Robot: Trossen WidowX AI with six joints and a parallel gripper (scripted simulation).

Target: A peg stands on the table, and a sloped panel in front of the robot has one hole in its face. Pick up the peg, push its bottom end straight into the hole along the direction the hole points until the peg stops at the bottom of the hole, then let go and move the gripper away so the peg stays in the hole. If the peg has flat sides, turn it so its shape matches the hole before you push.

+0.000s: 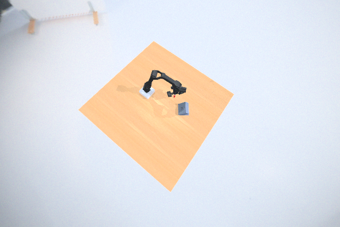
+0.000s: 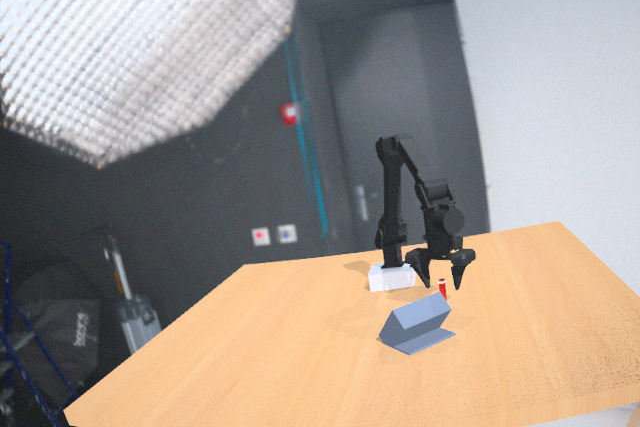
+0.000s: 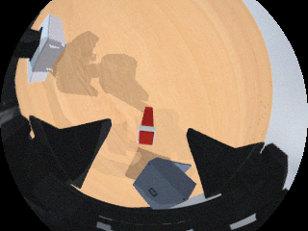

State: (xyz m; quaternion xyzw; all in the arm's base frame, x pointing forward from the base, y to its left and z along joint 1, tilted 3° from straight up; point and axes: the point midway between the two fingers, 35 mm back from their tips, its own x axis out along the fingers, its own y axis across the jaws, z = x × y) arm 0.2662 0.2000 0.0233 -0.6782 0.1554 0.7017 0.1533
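Now: the red peg right at my gripper tip. Also, from my gripper tip: grey-blue sloped panel (180 mm ahead, 30 mm to the right, 10 mm below).
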